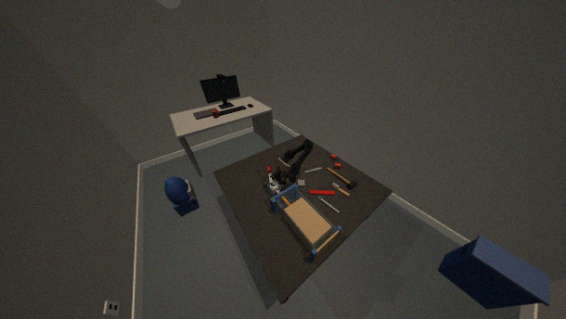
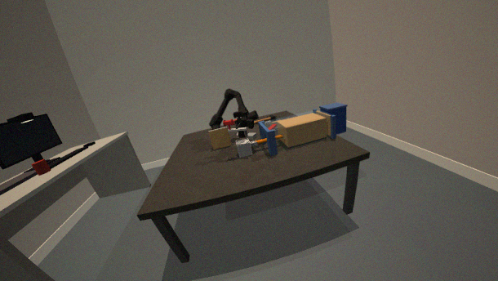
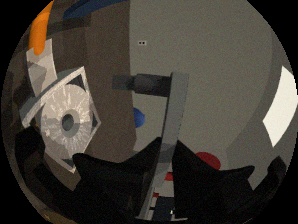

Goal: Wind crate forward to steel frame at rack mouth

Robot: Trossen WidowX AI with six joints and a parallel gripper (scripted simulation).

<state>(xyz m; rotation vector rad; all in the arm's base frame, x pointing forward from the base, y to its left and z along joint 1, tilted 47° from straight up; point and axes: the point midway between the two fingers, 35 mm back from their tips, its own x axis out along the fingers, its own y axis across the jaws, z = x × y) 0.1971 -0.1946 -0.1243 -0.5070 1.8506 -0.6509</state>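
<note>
My gripper tip is now 4 cm below the red knob, 4 cm past it and 2 cm to the right of it. Round my gripper tip: winch handle (1 cm to the left, 1 cm behind, 1 cm above); then grey hand winch (15 cm below, 1 cm to the left); then blue frame (18 cm ahead, 8 cm below, 4 cm to the left).
</note>
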